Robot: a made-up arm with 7 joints.
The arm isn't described. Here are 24 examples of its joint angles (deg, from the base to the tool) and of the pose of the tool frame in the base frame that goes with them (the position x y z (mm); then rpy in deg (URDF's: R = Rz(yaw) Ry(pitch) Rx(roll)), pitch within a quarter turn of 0, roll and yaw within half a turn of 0).
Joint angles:
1: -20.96 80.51 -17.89 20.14 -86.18 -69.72 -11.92
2: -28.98 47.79 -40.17 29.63 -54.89 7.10 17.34
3: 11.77 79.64 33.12 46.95 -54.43 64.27 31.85
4: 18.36 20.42 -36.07 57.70 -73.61 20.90 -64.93
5: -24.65 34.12 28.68 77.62 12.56 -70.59 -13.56
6: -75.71 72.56 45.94 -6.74 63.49 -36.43 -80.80
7: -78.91 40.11 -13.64 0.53 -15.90 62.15 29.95
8: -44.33 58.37 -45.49 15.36 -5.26 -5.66 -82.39
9: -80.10 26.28 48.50 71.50 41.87 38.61 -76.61
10: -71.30 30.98 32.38 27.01 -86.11 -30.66 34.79
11: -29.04 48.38 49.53 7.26 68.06 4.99 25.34
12: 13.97 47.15 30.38 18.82 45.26 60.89 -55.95
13: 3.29 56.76 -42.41 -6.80 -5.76 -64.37 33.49
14: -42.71 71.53 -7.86 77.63 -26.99 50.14 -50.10
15: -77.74 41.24 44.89 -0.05 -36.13 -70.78 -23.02
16: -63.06 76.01 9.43 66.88 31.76 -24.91 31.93
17: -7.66 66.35 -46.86 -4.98 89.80 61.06 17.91
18: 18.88 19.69 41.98 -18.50 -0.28 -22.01 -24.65
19: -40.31 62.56 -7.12 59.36 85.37 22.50 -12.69
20: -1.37 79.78 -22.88 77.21 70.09 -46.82 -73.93
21: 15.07 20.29 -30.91 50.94 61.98 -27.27 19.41
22: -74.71 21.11 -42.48 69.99 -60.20 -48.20 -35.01
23: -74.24 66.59 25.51 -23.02 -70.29 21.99 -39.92
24: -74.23 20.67 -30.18 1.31 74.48 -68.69 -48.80
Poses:
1: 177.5 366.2 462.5 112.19 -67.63 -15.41
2: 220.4 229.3 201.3 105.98 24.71 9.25
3: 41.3 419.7 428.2 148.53 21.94 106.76
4: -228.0 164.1 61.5 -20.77 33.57 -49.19
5: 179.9 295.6 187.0 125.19 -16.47 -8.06
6: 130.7 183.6 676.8 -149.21 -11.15 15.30
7: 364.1 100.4 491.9 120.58 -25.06 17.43
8: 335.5 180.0 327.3 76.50 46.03 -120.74
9: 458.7 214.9 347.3 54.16 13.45 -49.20
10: 373.5 223.7 437.8 -18.32 8.14 65.22
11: 198.3 306.6 402.9 -159.53 -61.50 20.60
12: 6.0 372.9 327.1 -168.32 54.06 100.22
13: 36.2 161.8 277.0 98.66 -38.48 -31.94
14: 139.8 452.4 373.1 77.56 55.19 19.22
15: 218.6 261.9 519.6 -75.53 -14.89 -165.85
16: 263.6 371.1 512.3 176.28 -55.82 15.07
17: 87.1 221.7 285.8 -114.17 -2.06 -20.72
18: -17.5 231.7 312.3 135.71 -15.27 -8.87
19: 265.3 346.3 346.2 -124.60 10.95 52.65
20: 38.1 438.6 292.1 -23.62 7.49 173.31
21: -128.1 86.5 83.7 119.34 42.55 -64.46
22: 465.6 101.8 343.3 108.30 -41.45 -49.71
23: 206.4 231.6 642.5 162.01 -32.79 -104.84
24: 275.6 -92.3 394.9 -111.76 56.22 -64.69
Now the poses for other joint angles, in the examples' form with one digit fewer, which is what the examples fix.
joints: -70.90 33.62 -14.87 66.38 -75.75 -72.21 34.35
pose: 397 199 371 18.0 -18.7 95.8
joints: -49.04 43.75 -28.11 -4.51 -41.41 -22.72 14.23
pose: 296 123 376 96.6 -52.5 -28.1
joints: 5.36 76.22 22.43 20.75 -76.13 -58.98 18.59
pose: 103 377 475 53.5 -65.6 71.2
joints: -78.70 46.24 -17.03 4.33 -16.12 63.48 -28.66
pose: 377 160 513 117.1 9.2 -25.4
